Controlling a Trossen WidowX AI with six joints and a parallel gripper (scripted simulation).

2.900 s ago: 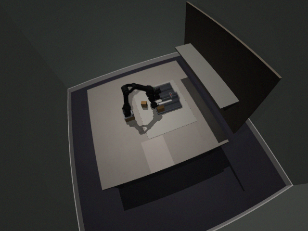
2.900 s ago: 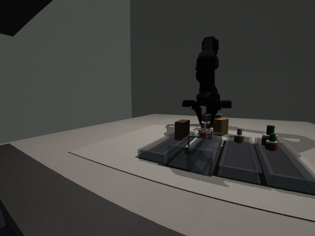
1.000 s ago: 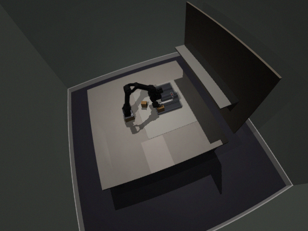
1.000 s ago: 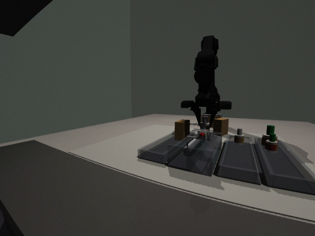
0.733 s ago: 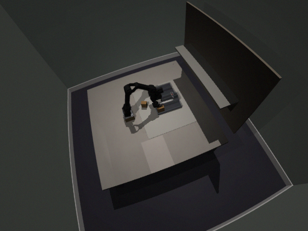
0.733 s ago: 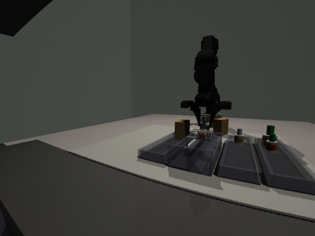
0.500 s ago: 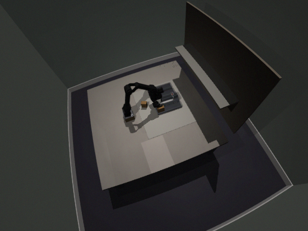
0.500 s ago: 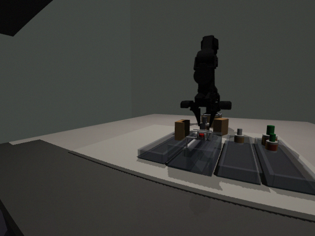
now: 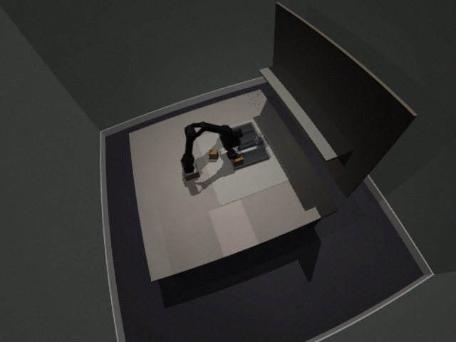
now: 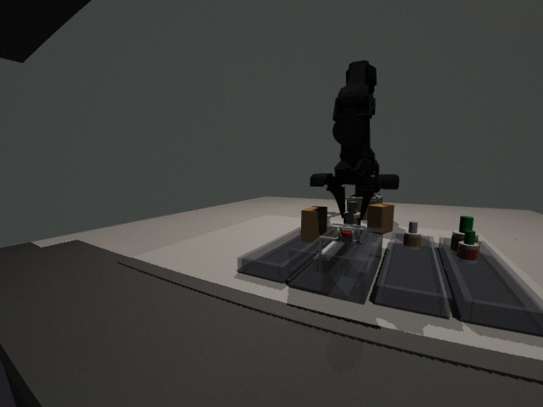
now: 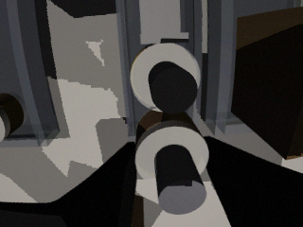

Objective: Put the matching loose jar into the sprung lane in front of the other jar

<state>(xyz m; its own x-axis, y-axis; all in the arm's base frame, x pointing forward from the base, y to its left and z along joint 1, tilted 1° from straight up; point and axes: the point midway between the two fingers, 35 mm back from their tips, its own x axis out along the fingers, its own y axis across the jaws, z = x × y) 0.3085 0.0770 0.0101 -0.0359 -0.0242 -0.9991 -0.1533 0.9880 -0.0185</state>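
Right now my gripper tip is 16 cm short of the sprung lane, 5 cm to the right of it and 3 cm above it.
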